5 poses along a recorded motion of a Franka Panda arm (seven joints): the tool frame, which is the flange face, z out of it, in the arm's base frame.
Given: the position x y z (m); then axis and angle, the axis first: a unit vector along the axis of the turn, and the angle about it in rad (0 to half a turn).
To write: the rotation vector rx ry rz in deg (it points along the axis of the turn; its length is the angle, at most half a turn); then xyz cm. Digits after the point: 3 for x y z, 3 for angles.
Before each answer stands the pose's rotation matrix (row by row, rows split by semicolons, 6 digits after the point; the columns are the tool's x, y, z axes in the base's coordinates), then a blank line. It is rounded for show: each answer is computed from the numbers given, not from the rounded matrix.
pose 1, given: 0.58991, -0.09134, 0.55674, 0.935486, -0.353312, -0.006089, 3.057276
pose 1, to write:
0.750711 -0.659350 -0.041127; -0.660375 -0.747232 -0.074489; 0.018383 0.083079 -0.996373

163.868, -61.889, -1.067, 58.991, -9.134, 55.674
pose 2, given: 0.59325, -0.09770, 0.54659, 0.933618, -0.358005, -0.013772, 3.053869
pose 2, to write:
0.743779 -0.665988 -0.057031; -0.668401 -0.740312 -0.071953; 0.005699 0.091637 -0.995776

163.359, -62.642, -2.410, 59.325, -9.770, 54.659
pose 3, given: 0.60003, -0.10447, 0.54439, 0.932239, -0.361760, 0.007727, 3.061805
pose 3, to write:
0.738556 -0.674037 -0.014449; -0.672805 -0.735494 -0.079884; 0.043217 0.068721 -0.996699

163.541, -63.463, 1.356, 60.003, -10.447, 54.439
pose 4, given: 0.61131, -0.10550, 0.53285, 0.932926, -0.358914, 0.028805, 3.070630
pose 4, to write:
0.741028 -0.670880 0.028230; -0.666795 -0.740169 -0.086798; 0.079126 0.045496 -0.995826

164.134, -63.145, 5.068, 61.131, -10.550, 53.285
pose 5, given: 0.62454, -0.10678, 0.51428, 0.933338, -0.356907, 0.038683, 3.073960
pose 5, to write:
0.742536 -0.668083 0.048006; -0.662855 -0.743239 -0.090657; 0.096246 0.035495 -0.994724

164.384, -62.860, 6.813, 62.454, -10.678, 51.428
